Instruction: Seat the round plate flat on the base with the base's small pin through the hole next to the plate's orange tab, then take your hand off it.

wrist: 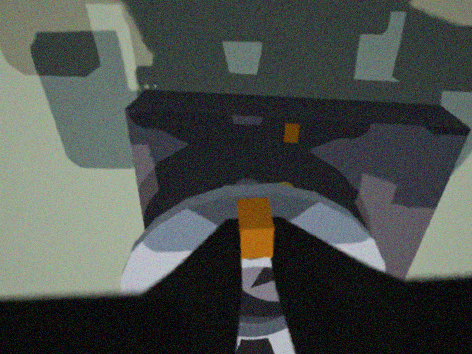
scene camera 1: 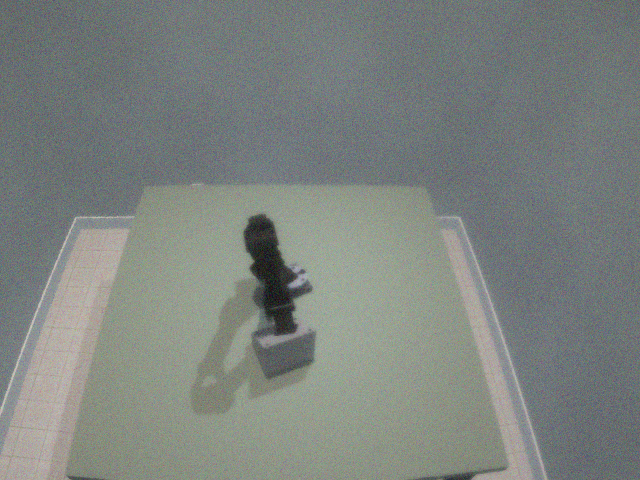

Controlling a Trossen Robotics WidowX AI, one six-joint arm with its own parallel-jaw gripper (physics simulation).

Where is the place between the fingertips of my gripper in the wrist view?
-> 253, 230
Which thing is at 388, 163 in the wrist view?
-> A dark base.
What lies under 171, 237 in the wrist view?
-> A round grey plate.
